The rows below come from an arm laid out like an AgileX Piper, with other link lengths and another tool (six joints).
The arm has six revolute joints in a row. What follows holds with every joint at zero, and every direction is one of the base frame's. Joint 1 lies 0.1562 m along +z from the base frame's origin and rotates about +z. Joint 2 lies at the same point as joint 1 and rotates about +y. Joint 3 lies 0.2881 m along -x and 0.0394 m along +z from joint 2 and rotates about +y. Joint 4 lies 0.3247 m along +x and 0.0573 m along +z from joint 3 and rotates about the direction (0.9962, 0, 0.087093). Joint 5 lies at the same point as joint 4 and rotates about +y. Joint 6 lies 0.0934 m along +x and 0.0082 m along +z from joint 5 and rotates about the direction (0.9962, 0, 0.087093). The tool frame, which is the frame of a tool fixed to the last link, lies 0.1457 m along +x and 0.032 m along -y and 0.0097 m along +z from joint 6; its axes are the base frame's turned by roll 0.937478, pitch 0.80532 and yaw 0.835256 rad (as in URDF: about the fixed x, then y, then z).
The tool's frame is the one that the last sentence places.
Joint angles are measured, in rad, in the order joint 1, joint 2, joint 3, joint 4, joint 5, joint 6. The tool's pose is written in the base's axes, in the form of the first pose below.
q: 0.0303 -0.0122 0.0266 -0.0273 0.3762 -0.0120
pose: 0.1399, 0.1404, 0.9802, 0.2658; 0.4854, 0.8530, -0.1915, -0.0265; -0.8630, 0.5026, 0.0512, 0.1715; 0, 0, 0, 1
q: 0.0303 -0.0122 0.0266 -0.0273 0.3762 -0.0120
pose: 0.1399, 0.1404, 0.9802, 0.2658; 0.4854, 0.8530, -0.1915, -0.0265; -0.8630, 0.5026, 0.0512, 0.1715; 0, 0, 0, 1
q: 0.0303 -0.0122 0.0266 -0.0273 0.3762 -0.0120
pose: 0.1399, 0.1404, 0.9802, 0.2658; 0.4854, 0.8530, -0.1915, -0.0265; -0.8630, 0.5026, 0.0512, 0.1715; 0, 0, 0, 1
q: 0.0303 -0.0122 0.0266 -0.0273 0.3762 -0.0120
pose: 0.1399, 0.1404, 0.9802, 0.2658; 0.4854, 0.8530, -0.1915, -0.0265; -0.8630, 0.5026, 0.0512, 0.1715; 0, 0, 0, 1
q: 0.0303 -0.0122 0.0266 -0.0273 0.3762 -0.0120
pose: 0.1399, 0.1404, 0.9802, 0.2658; 0.4854, 0.8530, -0.1915, -0.0265; -0.8630, 0.5026, 0.0512, 0.1715; 0, 0, 0, 1
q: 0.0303 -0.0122 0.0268 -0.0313 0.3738 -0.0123
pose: 0.1419, 0.1394, 0.9800, 0.2660; 0.4818, 0.8551, -0.1914, -0.0268; -0.8647, 0.4993, 0.0542, 0.1721; 0, 0, 0, 1
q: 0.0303 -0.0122 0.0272 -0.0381 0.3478 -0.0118
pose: 0.1641, 0.1263, 0.9783, 0.2678; 0.4770, 0.8580, -0.1907, -0.0271; -0.8635, 0.4980, 0.0805, 0.1780; 0, 0, 0, 1
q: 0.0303 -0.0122 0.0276 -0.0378 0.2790 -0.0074
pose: 0.2217, 0.0905, 0.9709, 0.2719; 0.4828, 0.8549, -0.1899, -0.0264; -0.8472, 0.5109, 0.1458, 0.1936; 0, 0, 0, 1
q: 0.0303 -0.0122 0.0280 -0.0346 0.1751 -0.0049
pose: 0.3059, 0.0339, 0.9515, 0.2760; 0.4909, 0.8507, -0.1881, -0.0252; -0.8158, 0.5246, 0.2436, 0.2177; 0, 0, 0, 1
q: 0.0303 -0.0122 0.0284 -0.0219 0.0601 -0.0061
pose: 0.3943, -0.0303, 0.9185, 0.2776; 0.5040, 0.8429, -0.1886, -0.0240; -0.7684, 0.5373, 0.3476, 0.2446; 0, 0, 0, 1
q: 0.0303 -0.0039 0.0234 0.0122 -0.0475 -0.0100
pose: 0.4693, -0.0892, 0.8785, 0.2768; 0.5296, 0.8245, -0.1992, -0.0238; -0.7066, 0.5588, 0.4341, 0.2699; 0, 0, 0, 1
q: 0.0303 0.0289 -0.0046 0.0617 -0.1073 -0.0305
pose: 0.5073, -0.1184, 0.8536, 0.2768; 0.5499, 0.8071, -0.2149, -0.0251; -0.6636, 0.5784, 0.4745, 0.2899; 0, 0, 0, 1
